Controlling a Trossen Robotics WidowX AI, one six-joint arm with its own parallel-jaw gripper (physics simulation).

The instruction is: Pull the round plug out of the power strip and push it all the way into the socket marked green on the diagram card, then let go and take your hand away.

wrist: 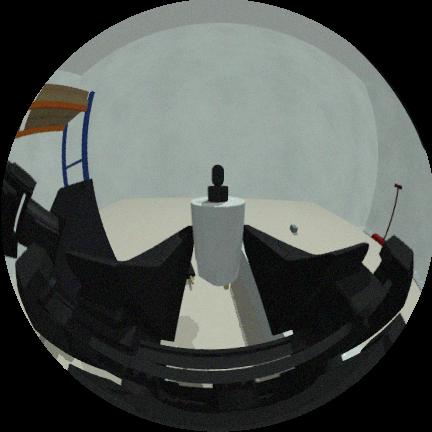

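Pixels of known places: gripper, fingertip midpoint: (217, 230); arm's base at its link origin: (52, 237).
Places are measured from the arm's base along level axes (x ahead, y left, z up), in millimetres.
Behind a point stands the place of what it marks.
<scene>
The round plug (218, 242) @(z 12, x 215, y 40 mm), a pale grey cylinder with a black cable stub on top, is upright in the middle of the wrist view. My gripper (217, 230) @(z 10, x 212, y 59 mm) is shut on it, with one black finger on each side. A brass pin tip shows under its lower end. A long grey body, which looks like the side of the power strip (251, 305) @(z -117, x 262, y 69 mm), runs behind and below the plug, partly hidden by the right finger. The strip's sockets and the diagram card do not show. I cannot tell how the pins stand relative to any socket.
Part of a small black plug with a brass pin (192, 280) @(z -113, x 167, y 101 mm) shows beside the left finger. A small grey block (294, 228) @(z -110, x 420, y 308 mm) lies on the pale table (150, 215) @(z -121, x -92, y 357 mm). A red object (378, 239) with a thin rod is at the right. A blue and orange shelf rack (86, 145) stands at the left.
</scene>
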